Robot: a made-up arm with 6 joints. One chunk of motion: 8 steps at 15 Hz.
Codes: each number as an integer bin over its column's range. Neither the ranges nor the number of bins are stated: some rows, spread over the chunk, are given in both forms.
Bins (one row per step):
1: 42 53 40 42 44 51
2: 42 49 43 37 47 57
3: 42 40 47 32 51 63
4: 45 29 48 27 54 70
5: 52 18 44 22 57 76
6: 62 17 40 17 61 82
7: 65 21 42 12 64 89
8: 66 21 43 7 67 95
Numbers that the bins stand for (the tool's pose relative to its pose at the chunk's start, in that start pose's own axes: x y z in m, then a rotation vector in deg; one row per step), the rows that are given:
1: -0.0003 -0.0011 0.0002 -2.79 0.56 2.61
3: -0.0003 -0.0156 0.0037 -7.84 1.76 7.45
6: 0.0138 -0.0411 0.0002 -15.41 3.47 15.13
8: 0.0167 -0.0367 0.0017 -20.46 4.51 20.38
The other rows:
2: -0.0003 -0.0056 0.0017 -5.31 1.07 5.03
4: 0.0018 -0.0278 0.0042 -10.36 2.27 10.28
5: 0.0068 -0.0400 0.0022 -12.89 2.79 12.71
7: 0.0160 -0.0367 0.0012 -17.94 3.99 17.96

